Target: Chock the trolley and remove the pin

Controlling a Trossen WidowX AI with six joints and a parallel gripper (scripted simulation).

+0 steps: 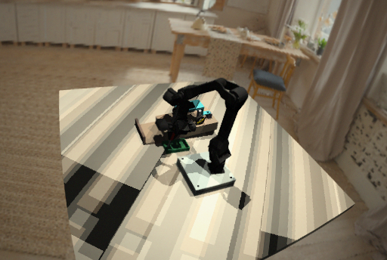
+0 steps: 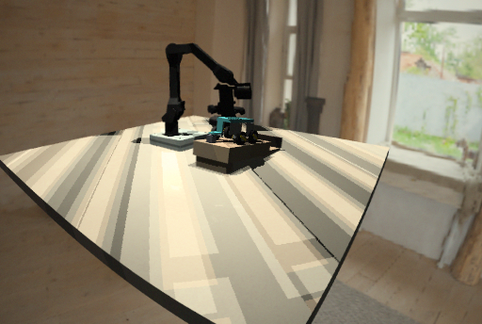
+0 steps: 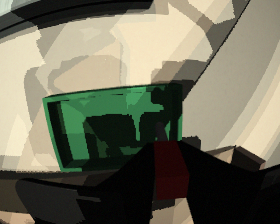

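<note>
Right now my gripper tip is 10 mm short of the green tray, 30 mm to the left of it and 60 mm above it. The rest, counted from my gripper tip: yellow chock 80 mm ahead, 40 mm to the right, 30 mm above; raised lip 100 mm ahead, 130 mm to the left, 20 mm below; red-headed stop pin right at my gripper tip.
</note>
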